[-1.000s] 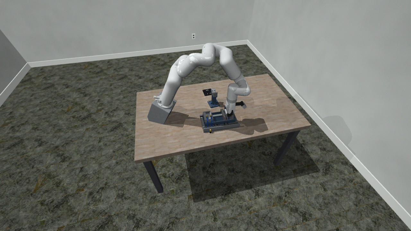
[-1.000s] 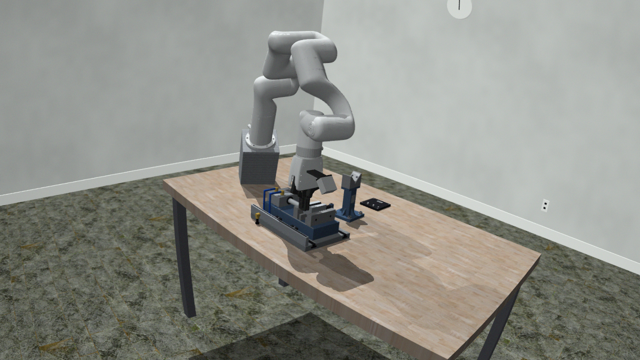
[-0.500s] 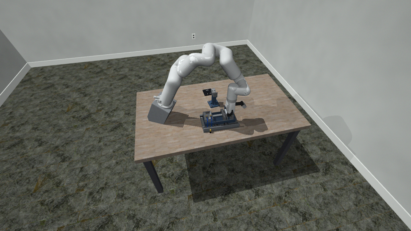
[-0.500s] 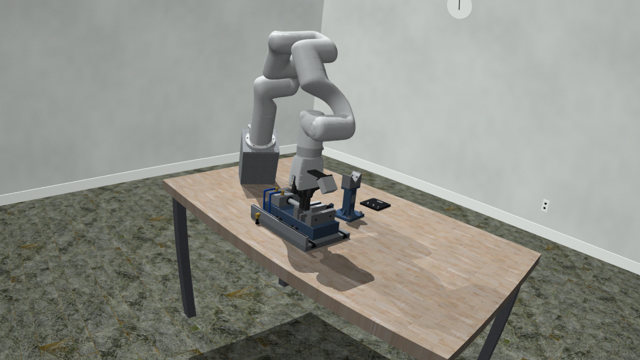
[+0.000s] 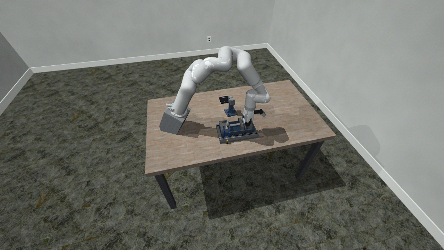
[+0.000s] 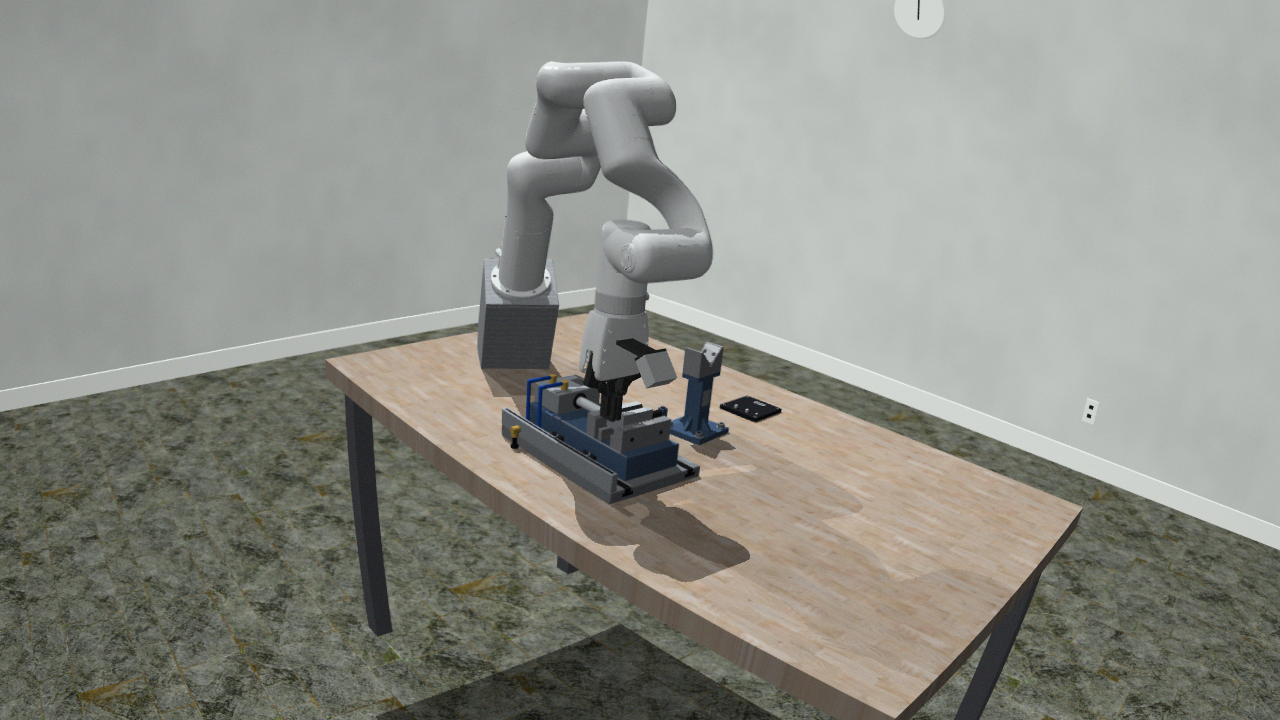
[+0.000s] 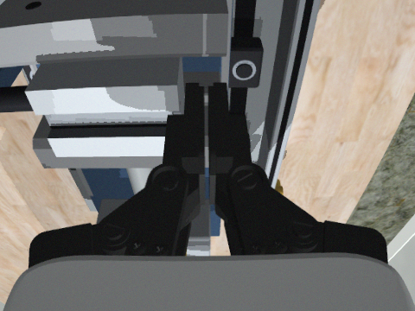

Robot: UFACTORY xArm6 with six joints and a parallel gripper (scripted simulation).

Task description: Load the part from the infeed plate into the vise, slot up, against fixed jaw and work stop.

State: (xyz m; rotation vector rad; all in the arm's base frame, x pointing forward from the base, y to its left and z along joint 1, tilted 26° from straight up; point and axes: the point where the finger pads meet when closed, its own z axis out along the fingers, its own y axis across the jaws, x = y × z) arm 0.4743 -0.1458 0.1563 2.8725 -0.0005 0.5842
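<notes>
My hand is 40 mm to the right of the grey block and 20 mm above it. From my hand the other things lie so: dark work stop rod 90 mm to the left, 30 mm below; fixed jaw 40 mm to the left, 40 mm below, 30 mm ahead; moving jaw 40 mm to the left, 40 mm below, 30 mm behind.
</notes>
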